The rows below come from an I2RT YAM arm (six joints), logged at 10 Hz.
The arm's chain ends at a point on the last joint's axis. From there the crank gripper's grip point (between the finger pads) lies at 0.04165 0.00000 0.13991 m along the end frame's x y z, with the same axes.
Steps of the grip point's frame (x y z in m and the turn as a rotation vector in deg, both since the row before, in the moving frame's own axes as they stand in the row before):
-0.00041 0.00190 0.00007 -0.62 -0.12 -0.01
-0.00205 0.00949 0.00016 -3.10 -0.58 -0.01
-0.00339 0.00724 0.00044 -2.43 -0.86 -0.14
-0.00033 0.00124 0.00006 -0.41 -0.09 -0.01
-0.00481 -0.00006 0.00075 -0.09 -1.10 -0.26
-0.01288 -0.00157 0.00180 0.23 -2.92 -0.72
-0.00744 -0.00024 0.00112 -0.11 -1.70 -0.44
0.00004 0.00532 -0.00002 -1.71 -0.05 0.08
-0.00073 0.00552 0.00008 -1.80 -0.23 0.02
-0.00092 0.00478 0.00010 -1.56 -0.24 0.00
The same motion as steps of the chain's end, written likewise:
-0.00012 0.00039 -0.00001 -0.62 -0.12 -0.01
-0.00063 0.00192 -0.00005 -3.10 -0.58 -0.01
-0.00129 0.00139 -0.00005 -2.43 -0.86 -0.14
-0.00011 0.00025 0.00000 -0.41 -0.09 -0.01
-0.00212 -0.00010 -0.00002 -0.09 -1.10 -0.26
-0.00569 -0.00053 -0.00014 0.23 -2.92 -0.72
-0.00327 -0.00021 -0.00005 -0.11 -1.70 -0.44
0.00017 0.00109 0.00001 -1.71 -0.05 0.08
-0.00017 0.00111 -0.00002 -1.80 -0.23 0.02
-0.00033 0.00097 -0.00002 -1.56 -0.24 0.00

